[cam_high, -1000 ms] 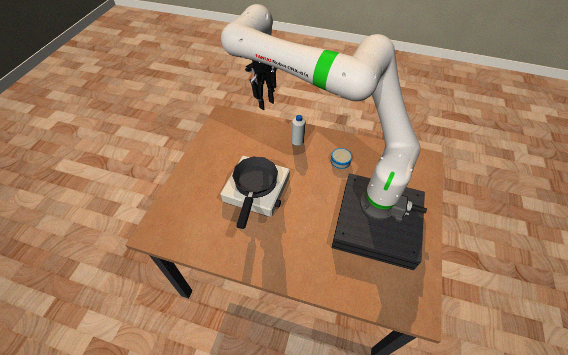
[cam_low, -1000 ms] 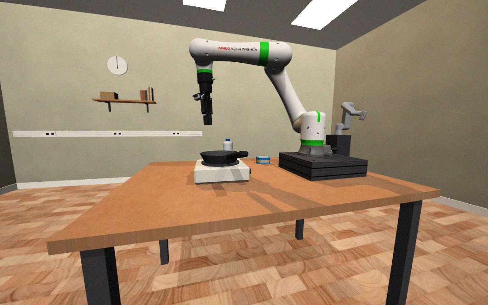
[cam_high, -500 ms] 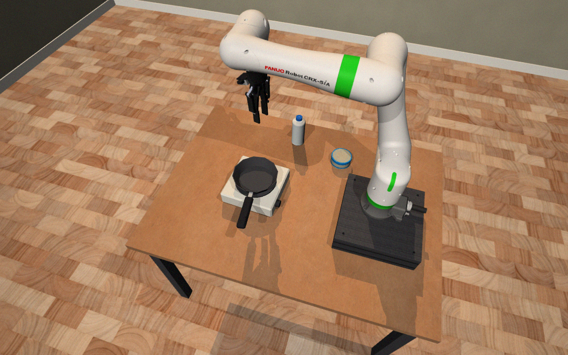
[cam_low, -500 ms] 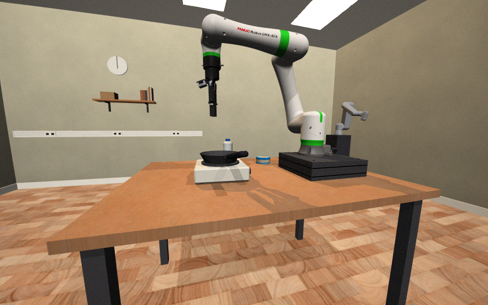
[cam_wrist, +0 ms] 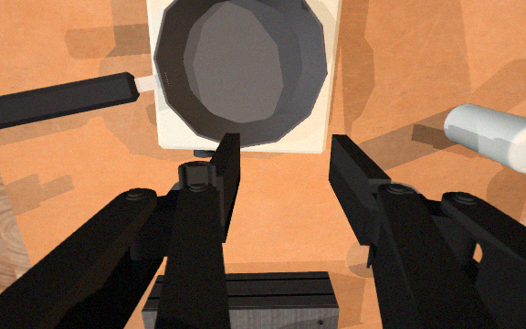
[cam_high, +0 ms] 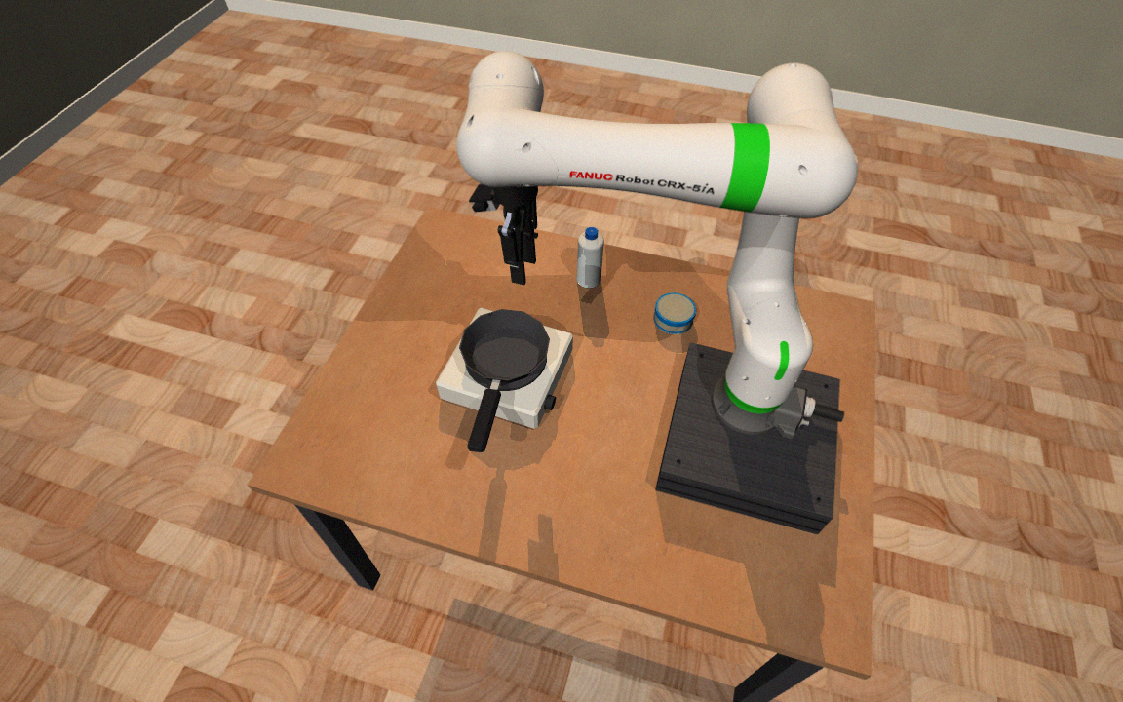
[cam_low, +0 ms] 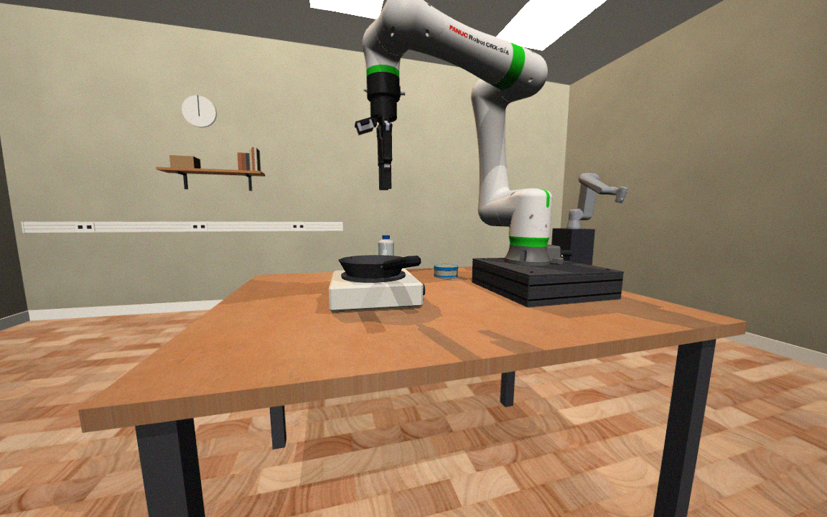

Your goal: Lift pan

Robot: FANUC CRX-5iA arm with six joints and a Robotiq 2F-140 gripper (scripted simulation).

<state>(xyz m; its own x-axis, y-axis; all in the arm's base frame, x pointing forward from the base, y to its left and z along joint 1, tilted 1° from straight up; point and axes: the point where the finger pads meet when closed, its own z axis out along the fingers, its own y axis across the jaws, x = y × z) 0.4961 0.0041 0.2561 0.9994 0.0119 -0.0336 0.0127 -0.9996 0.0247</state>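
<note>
The black pan lies 25 cm below my hand, 9 cm to the left of it and 3 cm ahead of it. Round my hand: white hot plate: 32 cm below, 4 cm to the left, 2 cm ahead; then white roll: 33 cm below, 29 cm behind, 26 cm to the right.
</note>
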